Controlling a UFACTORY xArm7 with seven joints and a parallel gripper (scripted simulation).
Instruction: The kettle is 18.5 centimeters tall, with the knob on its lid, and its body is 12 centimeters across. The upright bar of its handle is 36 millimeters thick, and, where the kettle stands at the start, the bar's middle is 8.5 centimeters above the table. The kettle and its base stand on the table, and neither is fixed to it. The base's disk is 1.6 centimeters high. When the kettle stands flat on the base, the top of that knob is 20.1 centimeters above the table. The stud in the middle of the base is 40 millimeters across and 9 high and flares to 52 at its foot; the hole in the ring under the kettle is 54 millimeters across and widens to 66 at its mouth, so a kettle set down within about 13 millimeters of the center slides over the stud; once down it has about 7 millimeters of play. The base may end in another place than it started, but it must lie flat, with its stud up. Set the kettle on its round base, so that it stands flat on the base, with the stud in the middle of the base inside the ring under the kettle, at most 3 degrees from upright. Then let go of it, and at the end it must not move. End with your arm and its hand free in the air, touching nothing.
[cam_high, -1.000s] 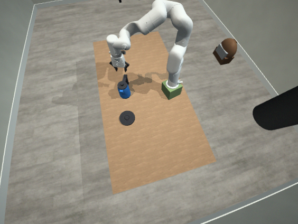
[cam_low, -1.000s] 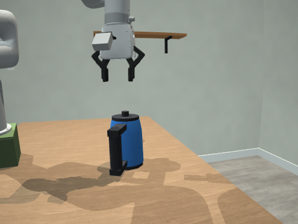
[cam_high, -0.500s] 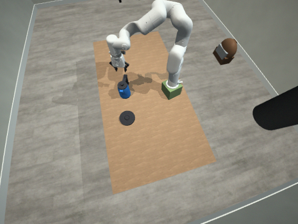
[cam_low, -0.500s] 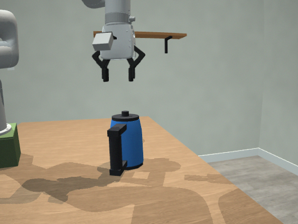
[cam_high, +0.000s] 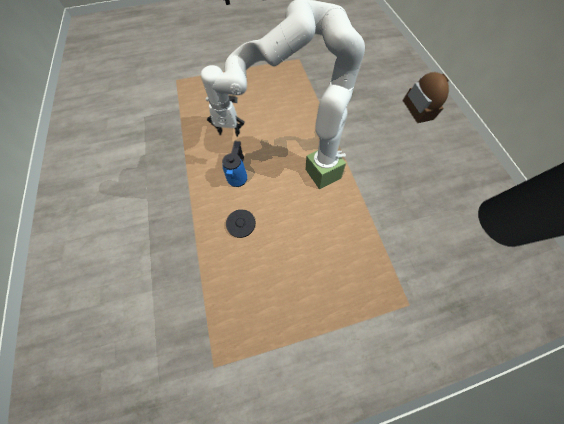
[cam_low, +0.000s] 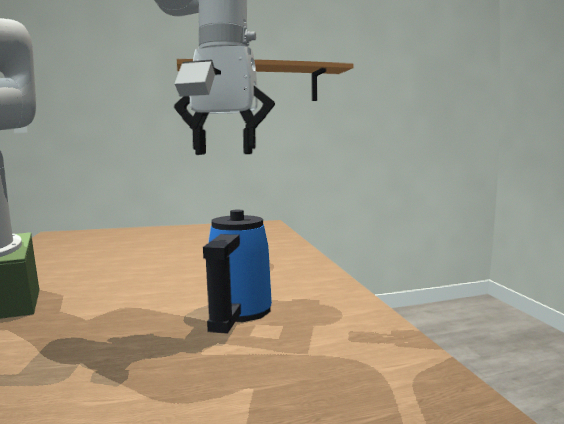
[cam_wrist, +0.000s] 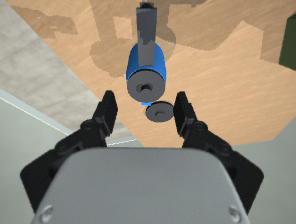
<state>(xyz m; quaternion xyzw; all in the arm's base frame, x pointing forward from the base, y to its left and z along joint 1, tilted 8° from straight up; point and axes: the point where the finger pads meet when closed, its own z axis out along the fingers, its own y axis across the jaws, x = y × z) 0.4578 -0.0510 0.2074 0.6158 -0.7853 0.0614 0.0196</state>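
The blue kettle lies 210 mm below my hand, 30 mm to the left of it and 10 mm ahead of it. Also, from my hand: round black base: 340 mm to the left, 290 mm below, 10 mm ahead.
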